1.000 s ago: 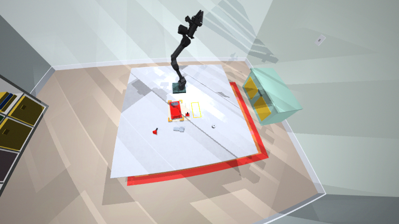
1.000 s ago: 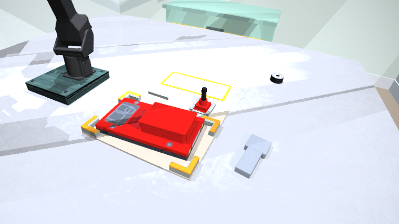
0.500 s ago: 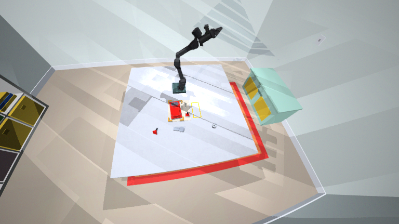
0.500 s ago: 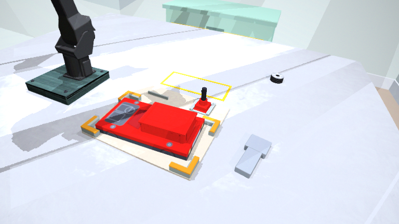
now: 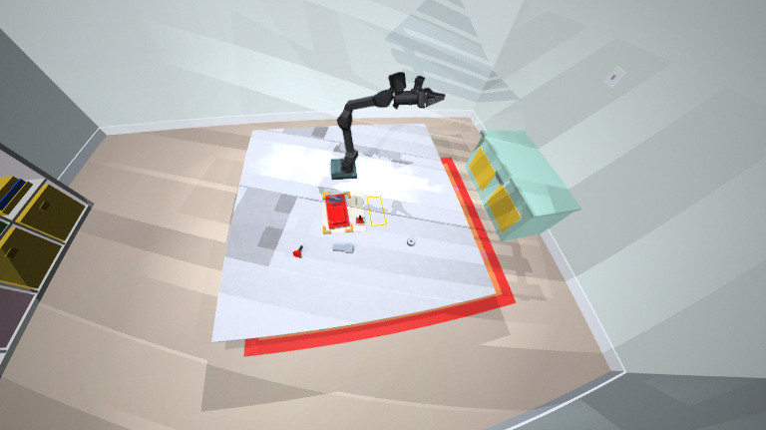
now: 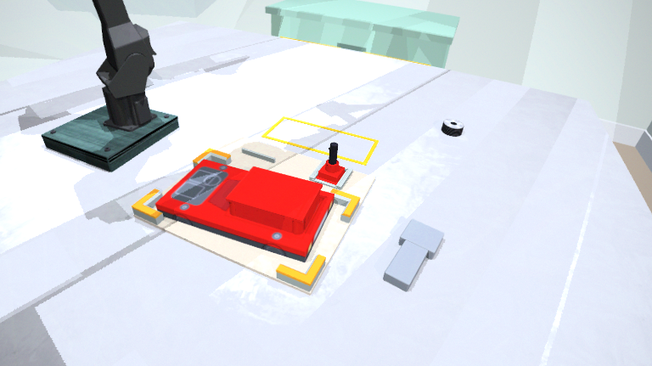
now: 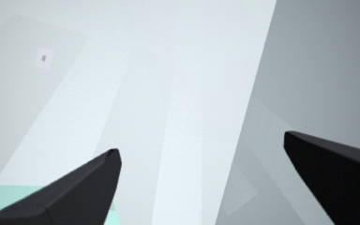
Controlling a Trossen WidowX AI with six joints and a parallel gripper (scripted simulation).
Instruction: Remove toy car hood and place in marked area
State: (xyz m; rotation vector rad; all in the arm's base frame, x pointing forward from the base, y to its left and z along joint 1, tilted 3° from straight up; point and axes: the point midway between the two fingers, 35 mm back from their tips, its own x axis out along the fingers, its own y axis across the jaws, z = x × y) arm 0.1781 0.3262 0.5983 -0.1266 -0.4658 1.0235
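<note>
My gripper tip is 580 mm above the red hood, 470 mm to the left of it and 140 mm short of it. The rest, counted from my gripper tip: black wheel: 620 mm below, 350 mm ahead, 120 mm to the right; then small base: 590 mm below, 360 mm to the right, 180 mm ahead.
</note>
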